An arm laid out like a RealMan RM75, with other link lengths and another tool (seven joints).
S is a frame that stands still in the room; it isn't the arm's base.
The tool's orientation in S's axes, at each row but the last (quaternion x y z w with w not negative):
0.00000 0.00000 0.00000 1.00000
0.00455 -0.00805 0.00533 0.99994
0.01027 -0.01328 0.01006 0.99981
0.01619 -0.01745 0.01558 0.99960
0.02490 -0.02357 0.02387 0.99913
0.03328 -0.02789 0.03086 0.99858
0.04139 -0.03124 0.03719 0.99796
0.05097 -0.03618 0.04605 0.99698
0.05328 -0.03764 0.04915 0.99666
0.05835 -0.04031 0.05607 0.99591
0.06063 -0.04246 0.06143 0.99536
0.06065 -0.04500 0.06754 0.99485
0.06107 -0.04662 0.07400 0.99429
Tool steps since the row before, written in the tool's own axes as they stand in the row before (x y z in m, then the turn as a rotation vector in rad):
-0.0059 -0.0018 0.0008 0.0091 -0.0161 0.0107
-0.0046 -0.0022 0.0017 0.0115 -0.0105 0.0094
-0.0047 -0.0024 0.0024 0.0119 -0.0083 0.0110
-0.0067 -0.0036 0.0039 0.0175 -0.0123 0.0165
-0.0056 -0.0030 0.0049 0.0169 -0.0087 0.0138
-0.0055 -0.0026 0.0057 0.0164 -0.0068 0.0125
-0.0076 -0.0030 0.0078 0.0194 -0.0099 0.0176
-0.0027 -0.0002 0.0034 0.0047 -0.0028 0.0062
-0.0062 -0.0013 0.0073 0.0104 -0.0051 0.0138
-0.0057 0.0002 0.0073 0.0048 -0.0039 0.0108
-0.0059 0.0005 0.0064 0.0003 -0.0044 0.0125
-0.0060 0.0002 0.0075 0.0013 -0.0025 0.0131
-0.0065 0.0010 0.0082 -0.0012 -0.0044 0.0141
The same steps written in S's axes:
-0.0059 -0.0018 0.0008 0.0091 -0.0161 0.0107
-0.0046 -0.0023 0.0016 0.0115 -0.0105 0.0095
-0.0047 -0.0025 0.0022 0.0118 -0.0083 0.0111
-0.0067 -0.0039 0.0035 0.0173 -0.0123 0.0167
-0.0057 -0.0035 0.0045 0.0167 -0.0086 0.0142
-0.0056 -0.0033 0.0052 0.0161 -0.0066 0.0130
-0.0078 -0.0042 0.0070 0.0190 -0.0099 0.0180
-0.0029 -0.0008 0.0031 0.0045 -0.0030 0.0062
-0.0065 -0.0027 0.0066 0.0099 -0.0056 0.0140
-0.0062 -0.0013 0.0068 0.0044 -0.0046 0.0107
-0.0064 -0.0010 0.0058 -0.0001 -0.0059 0.0119
-0.0066 -0.0015 0.0069 0.0006 -0.0040 0.0128
-0.0072 -0.0010 0.0076 -0.0017 -0.0063 0.0133

